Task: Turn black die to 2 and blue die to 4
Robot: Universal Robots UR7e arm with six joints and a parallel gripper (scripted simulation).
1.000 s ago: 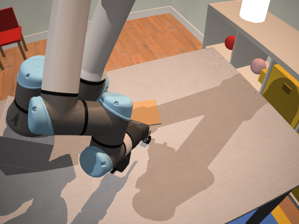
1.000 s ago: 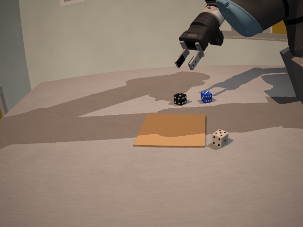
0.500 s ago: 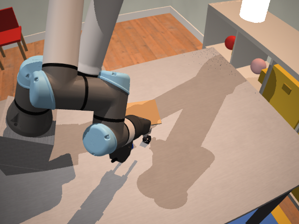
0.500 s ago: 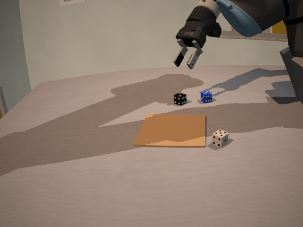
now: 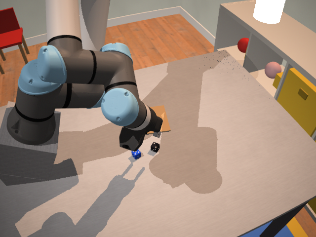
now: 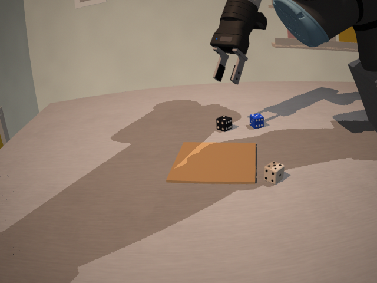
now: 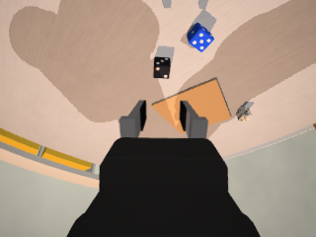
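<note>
The black die lies 20 mm ahead of my hand, 10 mm to the left of it and 110 mm below it. From my hand the other things lie so: white die (40 mm behind, 230 mm to the left, 110 mm below); then blue die (60 mm behind, 10 mm to the left, 110 mm below); then orange mat (50 mm ahead, 160 mm to the left, 120 mm below).
</note>
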